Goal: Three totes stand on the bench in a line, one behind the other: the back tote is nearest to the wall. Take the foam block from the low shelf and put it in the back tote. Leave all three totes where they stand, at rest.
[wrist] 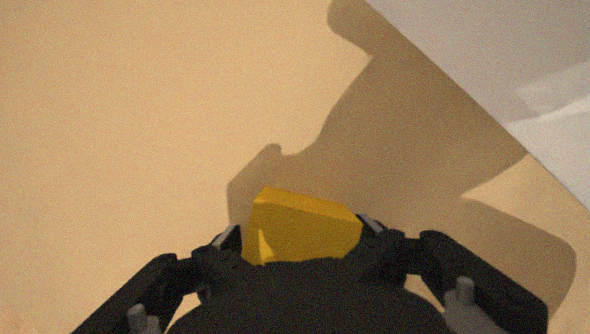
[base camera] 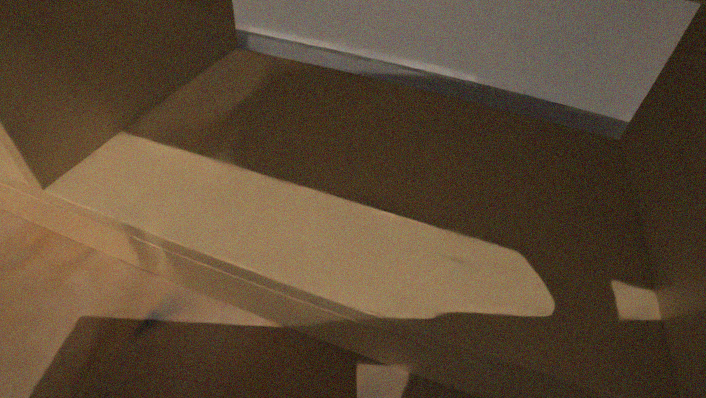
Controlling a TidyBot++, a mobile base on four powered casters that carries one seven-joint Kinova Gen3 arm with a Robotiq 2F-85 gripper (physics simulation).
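Frame: origin at the arm's base, x ahead, y left, z up, level; metres.
Seen in the pictures: gripper, fingertip midpoint: (wrist: 298,232).
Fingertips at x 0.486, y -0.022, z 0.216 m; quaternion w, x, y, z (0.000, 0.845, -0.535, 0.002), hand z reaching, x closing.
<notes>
Offsets run from my fingertips to a thing's middle. "pt": to the spot under its first point. Level surfaces: height alone.
In the wrist view a yellow foam block {dy +0.000, dx -0.017, dz +0.020 m} (wrist: 304,220) lies on a tan shelf board {dz -0.002 m} (wrist: 159,108). My gripper (wrist: 298,232) is open. Its two dark fingers stand wide on either side of the block, the tips level with the block's near half. The block's lower edge is hidden behind the gripper body. I cannot tell whether the finger pads touch the block. The base camera view shows neither the block nor the gripper.
The gripper's shadow falls on the board beyond the block. A grey wall (wrist: 449,36) (base camera: 466,38) stands behind. The base camera shows a pale lit board (base camera: 274,230), a dark upright panel {pt dy +0.262, dx +0.008, dz -0.458 m} (base camera: 110,66) at the left and shaded floor.
</notes>
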